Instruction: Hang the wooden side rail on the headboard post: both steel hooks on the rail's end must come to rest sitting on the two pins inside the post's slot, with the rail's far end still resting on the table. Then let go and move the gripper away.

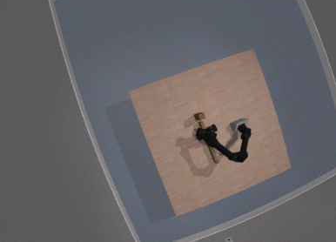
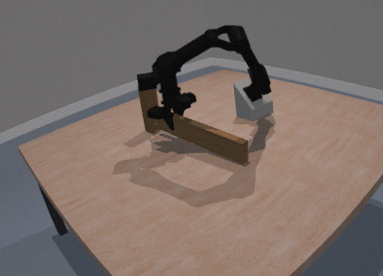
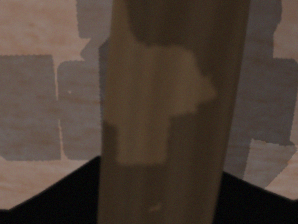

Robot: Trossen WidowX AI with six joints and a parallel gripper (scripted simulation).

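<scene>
Now: gripper tip 150 mm to the left of the wooden headboard post and 40 mm below it.
</scene>
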